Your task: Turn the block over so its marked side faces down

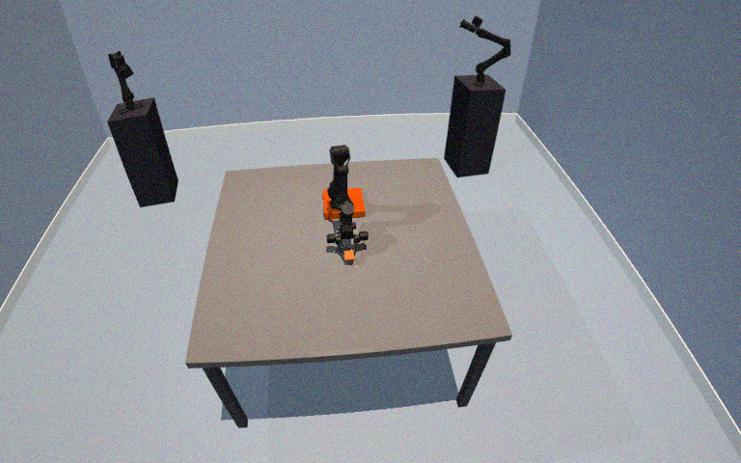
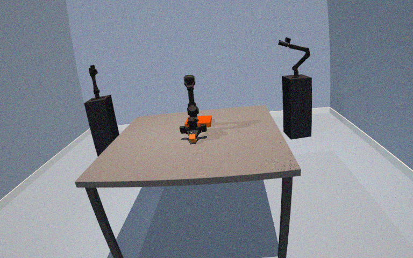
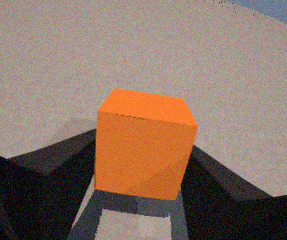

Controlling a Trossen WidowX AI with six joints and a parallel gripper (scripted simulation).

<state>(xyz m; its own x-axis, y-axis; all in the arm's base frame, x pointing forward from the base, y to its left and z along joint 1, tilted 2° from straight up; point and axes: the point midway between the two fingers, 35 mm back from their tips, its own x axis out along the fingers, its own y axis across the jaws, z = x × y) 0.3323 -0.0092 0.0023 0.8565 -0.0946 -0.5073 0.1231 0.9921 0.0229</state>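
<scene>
Right now the small orange block is 1 cm below my gripper tip.
</scene>
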